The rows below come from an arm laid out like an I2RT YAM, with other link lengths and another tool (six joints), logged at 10 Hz.
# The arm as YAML. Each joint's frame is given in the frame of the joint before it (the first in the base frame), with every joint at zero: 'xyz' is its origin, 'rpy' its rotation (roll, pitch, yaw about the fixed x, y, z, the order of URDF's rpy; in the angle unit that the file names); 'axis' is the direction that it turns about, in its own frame. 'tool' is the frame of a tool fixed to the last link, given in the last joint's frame.
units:
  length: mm
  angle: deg
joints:
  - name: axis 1
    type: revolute
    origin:
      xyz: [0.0, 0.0, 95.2]
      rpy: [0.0, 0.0, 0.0]
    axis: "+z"
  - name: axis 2
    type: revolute
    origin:
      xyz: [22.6, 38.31, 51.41]
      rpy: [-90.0, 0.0, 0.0]
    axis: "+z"
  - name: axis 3
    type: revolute
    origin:
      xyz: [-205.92, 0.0, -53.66]
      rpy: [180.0, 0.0, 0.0]
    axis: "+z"
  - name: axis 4
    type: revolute
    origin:
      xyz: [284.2, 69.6, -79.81]
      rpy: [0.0, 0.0, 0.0]
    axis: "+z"
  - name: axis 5
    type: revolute
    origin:
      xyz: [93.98, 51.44, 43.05]
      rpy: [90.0, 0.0, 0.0]
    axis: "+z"
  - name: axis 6
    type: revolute
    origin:
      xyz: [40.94, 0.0, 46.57]
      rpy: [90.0, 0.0, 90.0]
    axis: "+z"
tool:
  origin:
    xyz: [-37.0, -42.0, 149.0]
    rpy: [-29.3, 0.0, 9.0]
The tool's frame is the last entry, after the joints.
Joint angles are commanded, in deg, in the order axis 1, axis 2, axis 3, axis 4, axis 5, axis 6. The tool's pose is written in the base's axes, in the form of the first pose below.
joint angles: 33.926, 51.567, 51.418, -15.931, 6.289, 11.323
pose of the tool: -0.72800, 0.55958, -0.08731, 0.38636, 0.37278, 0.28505, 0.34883
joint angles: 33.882, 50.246, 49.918, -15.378, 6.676, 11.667
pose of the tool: -0.72393, 0.56238, -0.08839, 0.38966, 0.37119, 0.28164, 0.34700
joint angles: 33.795, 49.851, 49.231, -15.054, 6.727, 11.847
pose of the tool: -0.72251, 0.56382, -0.08794, 0.39032, 0.37120, 0.28041, 0.34488
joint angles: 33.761, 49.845, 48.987, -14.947, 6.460, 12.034
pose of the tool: -0.72303, 0.56363, -0.08517, 0.39025, 0.37111, 0.28090, 0.34312
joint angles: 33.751, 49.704, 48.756, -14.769, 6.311, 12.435
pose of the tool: -0.72179, 0.56421, -0.08220, 0.39234, 0.37087, 0.28083, 0.34299
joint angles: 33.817, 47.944, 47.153, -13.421, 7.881, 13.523
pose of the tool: -0.70745, 0.57256, -0.08735, 0.40505, 0.37043, 0.27374, 0.34772
